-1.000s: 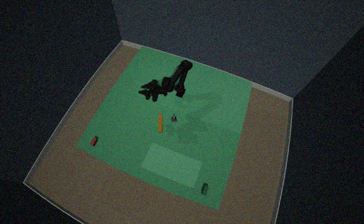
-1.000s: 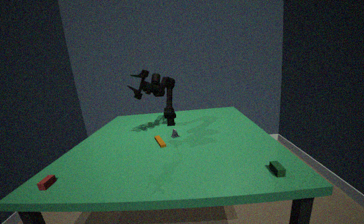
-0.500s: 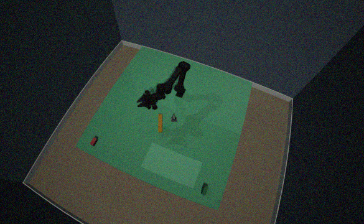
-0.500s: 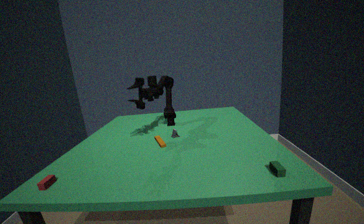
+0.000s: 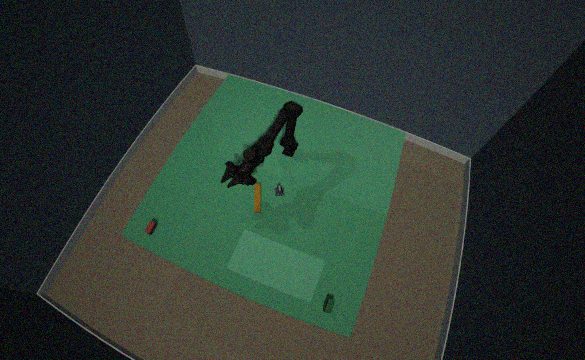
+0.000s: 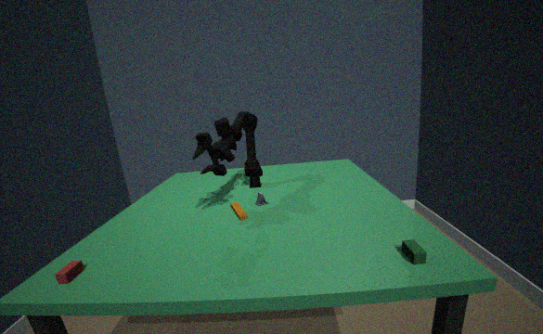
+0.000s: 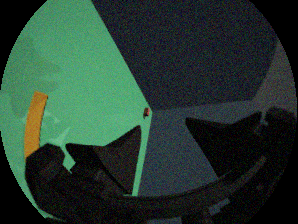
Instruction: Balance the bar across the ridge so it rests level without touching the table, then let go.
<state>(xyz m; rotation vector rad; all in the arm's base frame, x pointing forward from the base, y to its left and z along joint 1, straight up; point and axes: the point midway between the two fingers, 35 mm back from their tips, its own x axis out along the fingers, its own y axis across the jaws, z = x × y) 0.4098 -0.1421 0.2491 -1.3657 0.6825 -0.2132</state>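
Now: gripper tip 90 mm past the orange bar, 120 mm to the right of it and 230 mm above it. From my gripper tip the other things lie so: dark green block (300 mm ahead, 660 mm to the left, 220 mm below); then red block (300 mm ahead, 340 mm to the right, 220 mm below).
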